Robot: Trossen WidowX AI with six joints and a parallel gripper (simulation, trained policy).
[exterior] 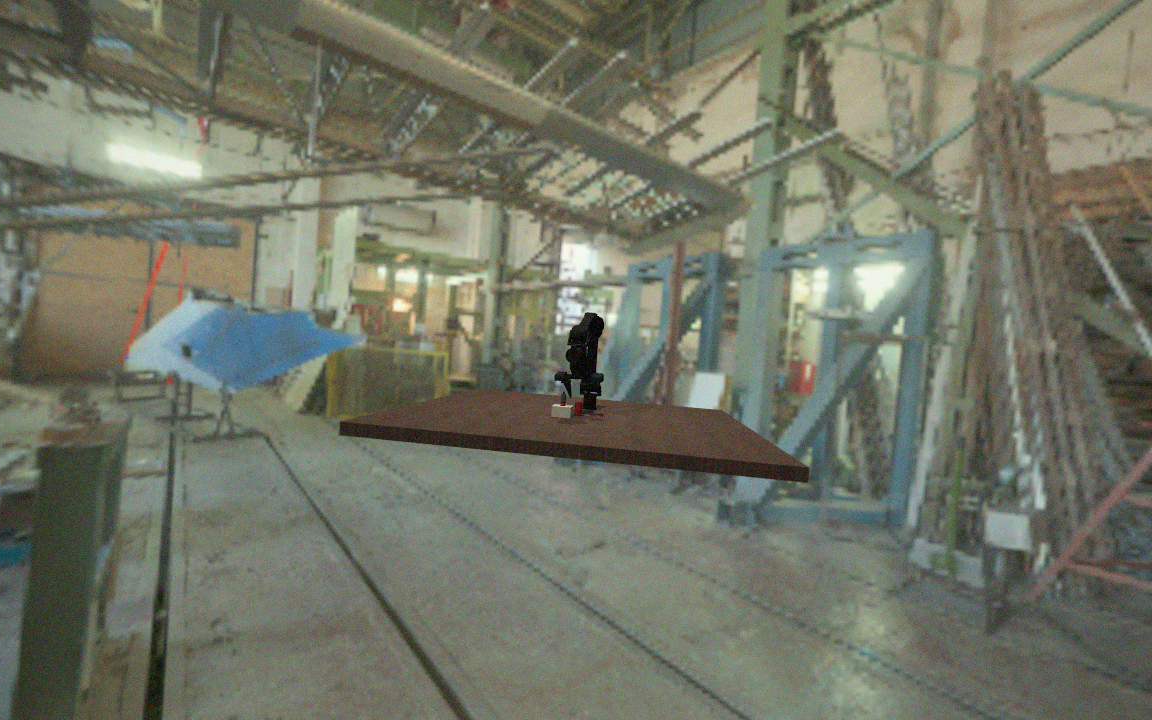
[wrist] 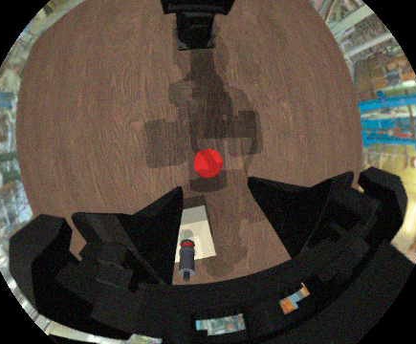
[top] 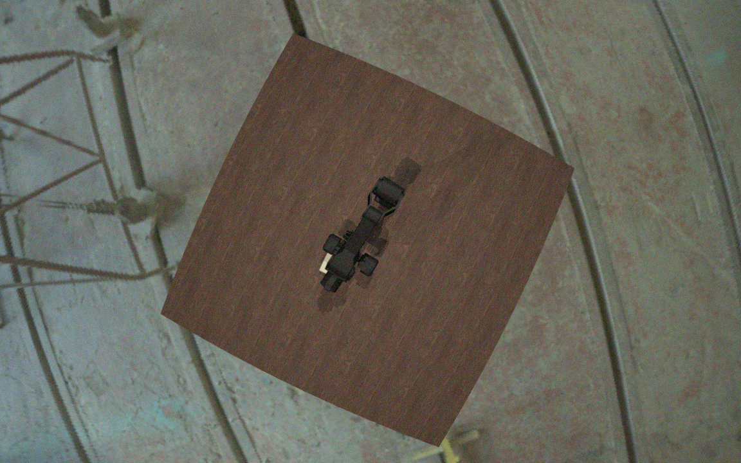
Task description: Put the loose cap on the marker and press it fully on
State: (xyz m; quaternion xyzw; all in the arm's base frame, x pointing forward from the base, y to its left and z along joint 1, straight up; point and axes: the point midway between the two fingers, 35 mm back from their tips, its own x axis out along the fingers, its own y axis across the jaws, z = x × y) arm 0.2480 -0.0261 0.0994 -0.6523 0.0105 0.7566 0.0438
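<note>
Now: gripper tip 20 mm past the red cap and 40 mm above it. Round my gripper tip: holder block (90 mm ahead, 50 mm to the right, 40 mm below).
</note>
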